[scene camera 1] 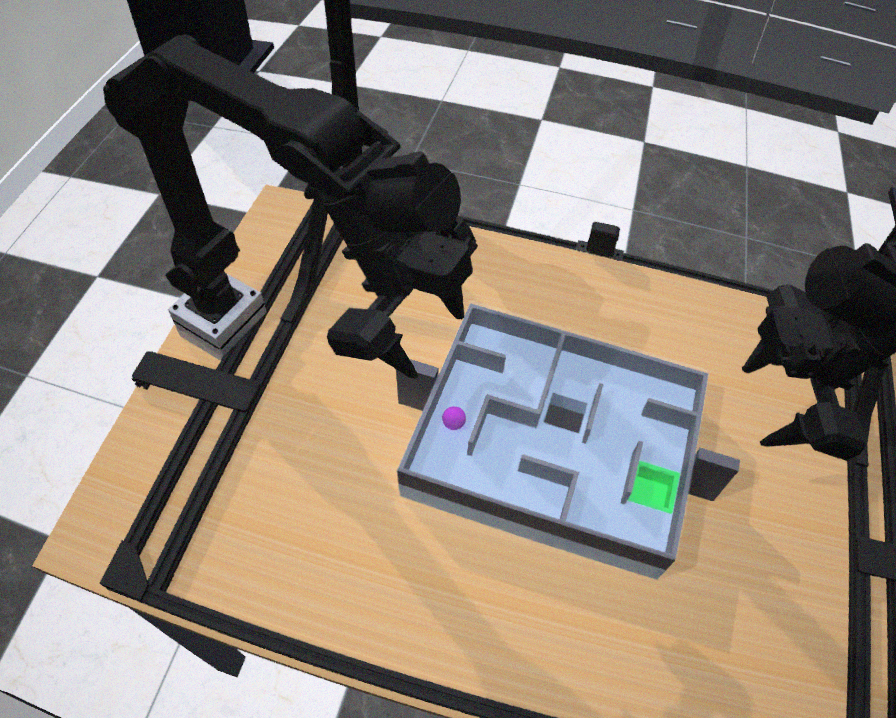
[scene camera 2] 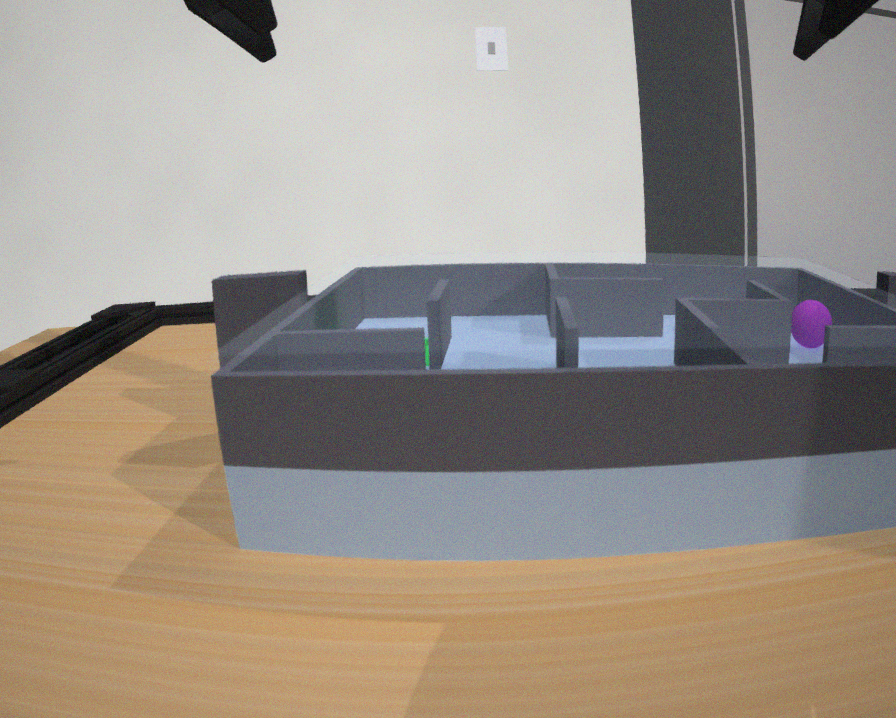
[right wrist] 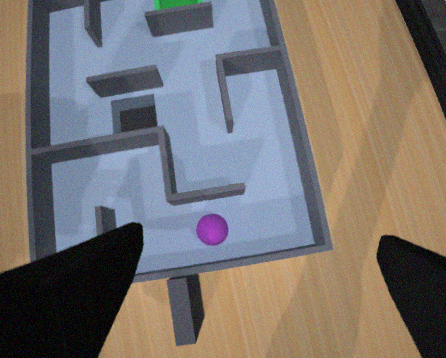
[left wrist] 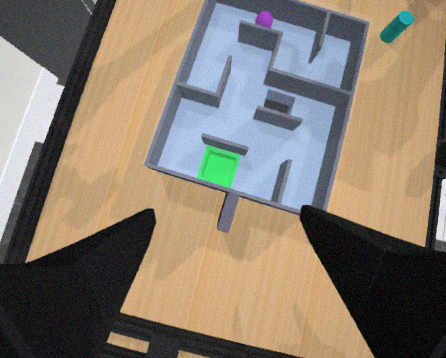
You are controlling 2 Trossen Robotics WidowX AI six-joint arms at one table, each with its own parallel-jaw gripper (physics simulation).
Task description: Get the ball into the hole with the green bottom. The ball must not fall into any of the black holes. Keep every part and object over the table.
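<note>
The purple ball (scene camera 1: 453, 418) (scene camera 2: 810, 323) (left wrist: 264, 20) (right wrist: 212, 229) rests in the maze box (scene camera 1: 538, 523) (scene camera 2: 523, 418), in the lane along its left wall in scene camera 1. The green-bottomed hole (scene camera 1: 652, 489) (left wrist: 219, 167) is near the opposite wall. A black hole (scene camera 1: 563, 417) (left wrist: 278, 104) (right wrist: 138, 119) is near the middle. My right gripper (scene camera 1: 436, 344) (right wrist: 261, 241) is open above the left handle (scene camera 1: 415, 385) (right wrist: 186, 310). My left gripper (scene camera 1: 753, 406) (left wrist: 228, 213) is open, apart from the right handle (scene camera 1: 714, 474) (scene camera 2: 261, 314).
A teal cylinder (left wrist: 396, 27) lies beyond the box's upper right corner in the left wrist view; it does not show in scene camera 1. Low inner walls divide the maze. Black frame rails run along the table edges, with a small black block (scene camera 1: 602, 239) at the back.
</note>
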